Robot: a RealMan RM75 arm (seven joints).
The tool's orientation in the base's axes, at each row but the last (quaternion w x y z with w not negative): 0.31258, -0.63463, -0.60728, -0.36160; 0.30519, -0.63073, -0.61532, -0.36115; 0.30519, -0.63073, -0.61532, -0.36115; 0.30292, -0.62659, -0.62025, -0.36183; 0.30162, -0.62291, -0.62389, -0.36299
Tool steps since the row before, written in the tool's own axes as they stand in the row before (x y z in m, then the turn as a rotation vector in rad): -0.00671, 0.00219, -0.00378, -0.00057, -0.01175, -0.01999; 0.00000, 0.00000, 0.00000, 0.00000, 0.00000, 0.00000; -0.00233, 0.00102, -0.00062, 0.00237, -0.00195, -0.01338; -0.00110, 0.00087, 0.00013, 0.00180, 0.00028, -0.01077; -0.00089, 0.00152, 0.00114, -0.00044, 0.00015, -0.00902
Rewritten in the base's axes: 0.00188, -0.00696, -0.00348, -0.01330, -0.01623, 0.00988; 0.00000, 0.00000, 0.00000, 0.00000, 0.00000, 0.00000; 0.00101, -0.00187, -0.00153, -0.00306, -0.00967, 0.00925; 0.00091, -0.00055, -0.00092, -0.00061, -0.00793, 0.00749; 0.00164, 0.00039, -0.00125, -0.00052, -0.00773, 0.00465
